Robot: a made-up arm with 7 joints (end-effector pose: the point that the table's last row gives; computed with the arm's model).
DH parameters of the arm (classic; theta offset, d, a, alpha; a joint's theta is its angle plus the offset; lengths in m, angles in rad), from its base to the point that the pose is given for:
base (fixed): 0.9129 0 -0.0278 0
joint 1: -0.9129 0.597 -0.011 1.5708
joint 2: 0 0.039 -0.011 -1.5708
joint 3: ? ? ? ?
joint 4: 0 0.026 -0.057 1.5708
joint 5: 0 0.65 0.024 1.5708
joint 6: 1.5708 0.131 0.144 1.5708
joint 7: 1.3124 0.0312 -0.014 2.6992
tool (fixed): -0.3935 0.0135 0 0
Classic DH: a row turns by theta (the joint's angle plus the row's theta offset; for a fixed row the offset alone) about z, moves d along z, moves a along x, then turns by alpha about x.
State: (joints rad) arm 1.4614 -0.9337 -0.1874 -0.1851 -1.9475 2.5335 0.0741
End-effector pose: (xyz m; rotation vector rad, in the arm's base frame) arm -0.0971 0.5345 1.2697 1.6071 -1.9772 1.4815
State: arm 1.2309 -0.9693 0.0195 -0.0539 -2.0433 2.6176 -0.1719
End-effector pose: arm 0.0978 0.5843 1.2272 1.3669 -2.0476 1.5695
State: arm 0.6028 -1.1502 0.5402 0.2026 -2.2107 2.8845 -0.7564
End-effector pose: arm 0.5763 0.4502 1.0404 1.1521 -2.1194 1.6373
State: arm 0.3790 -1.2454 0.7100 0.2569 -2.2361 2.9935 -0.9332
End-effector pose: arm 0.7068 0.3149 0.9587 1.1516 -2.2181 1.5335
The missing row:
joint 3: 0 0.341 0.005 -1.5708
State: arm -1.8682 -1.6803 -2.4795 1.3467 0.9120 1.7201 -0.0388
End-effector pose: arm -0.4842 -0.4800 1.1289 2.4275 0.8079 0.9065
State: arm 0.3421 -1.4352 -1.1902 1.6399 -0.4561 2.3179 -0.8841
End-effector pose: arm 0.6525 -0.4233 0.4968 -0.9420 -1.1268 0.1254
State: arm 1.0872 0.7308 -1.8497 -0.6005 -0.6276 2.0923 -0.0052
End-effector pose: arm -0.5970 -0.1575 1.2097 -0.0830 2.2765 0.0035
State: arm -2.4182 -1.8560 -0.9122 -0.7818 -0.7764 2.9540 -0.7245
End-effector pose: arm -0.3093 -0.6887 0.7487 -1.2458 -1.4802 0.1259
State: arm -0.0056 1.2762 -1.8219 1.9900 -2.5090 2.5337 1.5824
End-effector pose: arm -0.2009 -0.6066 0.6869 1.3935 -0.8799 -2.0756
